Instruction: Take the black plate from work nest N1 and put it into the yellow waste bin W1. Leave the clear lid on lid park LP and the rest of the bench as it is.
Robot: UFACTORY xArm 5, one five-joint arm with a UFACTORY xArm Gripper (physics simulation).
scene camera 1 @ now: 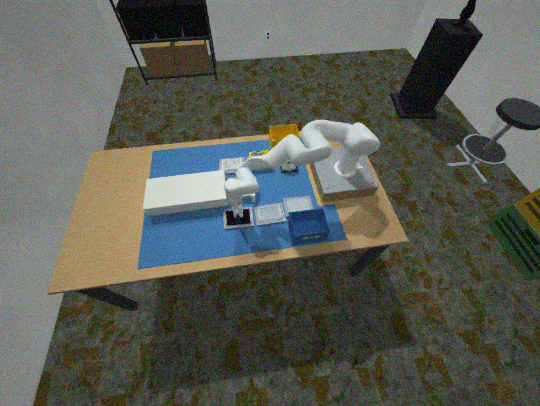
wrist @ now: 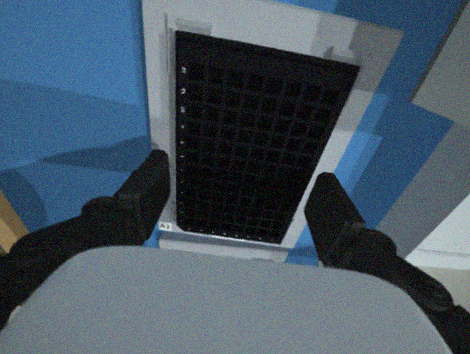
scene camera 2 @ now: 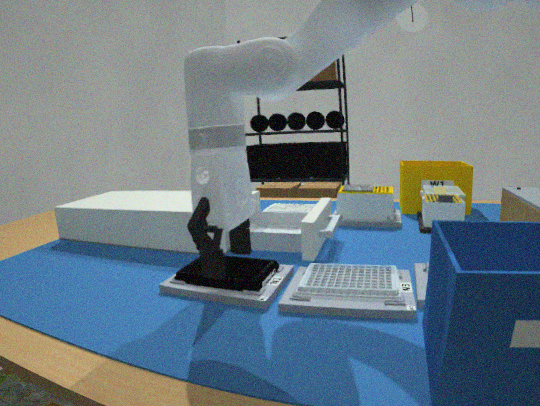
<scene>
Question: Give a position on a black plate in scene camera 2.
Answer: At 252, 274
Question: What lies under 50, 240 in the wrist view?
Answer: The gripper.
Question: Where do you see a long white box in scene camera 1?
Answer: At 165, 195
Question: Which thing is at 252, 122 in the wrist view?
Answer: A black plate.
</scene>
